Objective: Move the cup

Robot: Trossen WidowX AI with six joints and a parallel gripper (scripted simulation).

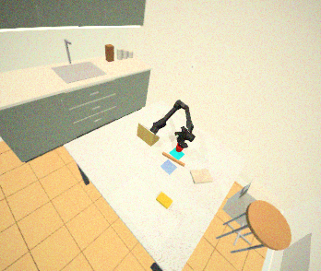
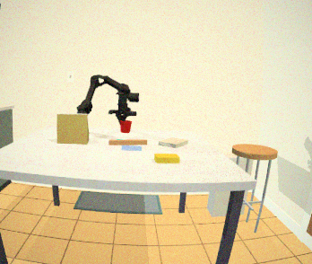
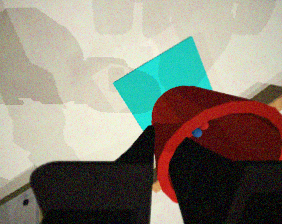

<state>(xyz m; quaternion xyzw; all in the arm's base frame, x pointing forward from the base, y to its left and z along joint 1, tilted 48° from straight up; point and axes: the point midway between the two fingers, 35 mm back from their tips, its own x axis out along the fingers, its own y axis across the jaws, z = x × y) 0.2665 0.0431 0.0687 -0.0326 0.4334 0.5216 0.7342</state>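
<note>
Right now the blue marble is 2 cm ahead of my gripper tip, 4 cm to the right of it and 2 cm below it. Round my gripper tip: red cup 2 cm ahead, 2 cm to the right; then teal pad 2 cm ahead, 2 cm to the right, 10 cm below; then wooden bar 3 cm ahead, 11 cm to the right, 9 cm below.
</note>
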